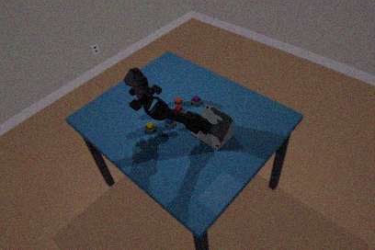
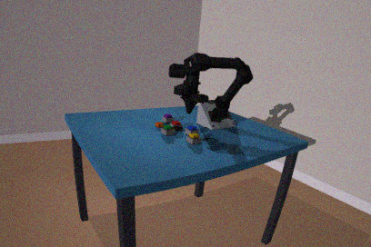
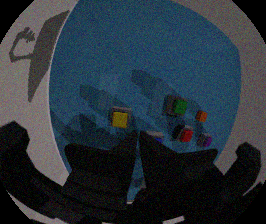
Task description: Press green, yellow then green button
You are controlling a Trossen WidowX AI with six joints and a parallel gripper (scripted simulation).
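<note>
My gripper tip is now 40 mm short of the green button, 110 mm to the left of it and 100 mm above it. Round my gripper tip: blue button: 70 mm behind, 80 mm to the right, 100 mm below; yellow button: 20 mm behind, 30 mm to the left, 100 mm below.
</note>
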